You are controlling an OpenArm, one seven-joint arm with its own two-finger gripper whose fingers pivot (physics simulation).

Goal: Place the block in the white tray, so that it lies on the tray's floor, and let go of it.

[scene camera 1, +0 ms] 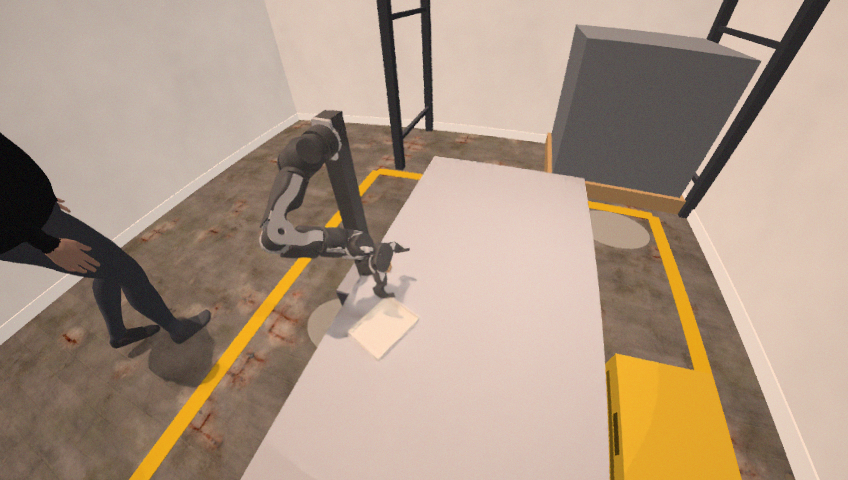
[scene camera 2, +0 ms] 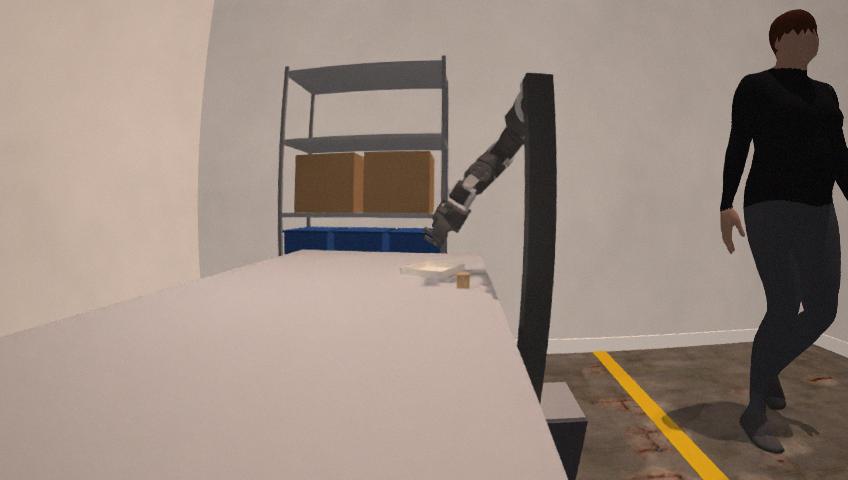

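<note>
The block (scene camera 1: 389,268) (scene camera 2: 462,280) is a small orange-brown cube. It stands on the table near the edge by the robot's post, beside the tray and apart from it. In scene camera 1 the gripper hides most of it. The white tray (scene camera 1: 383,331) (scene camera 2: 431,269) is shallow, cream-white and lies flat on the table. My gripper (scene camera 1: 397,271) (scene camera 2: 429,237) is open, its two fingers wide apart in scene camera 1. It hangs above the table, and in scene camera 2 it shows higher than the block and clearly apart from it.
The long pale table (scene camera 1: 505,297) (scene camera 2: 267,368) carries the tray and block. The arm's dark post (scene camera 1: 346,178) (scene camera 2: 538,208) stands at the table's edge. A person in black (scene camera 1: 20,196) (scene camera 2: 785,142) stands on the floor on the post's side. A yellow cabinet (scene camera 1: 666,416) stands beside the table.
</note>
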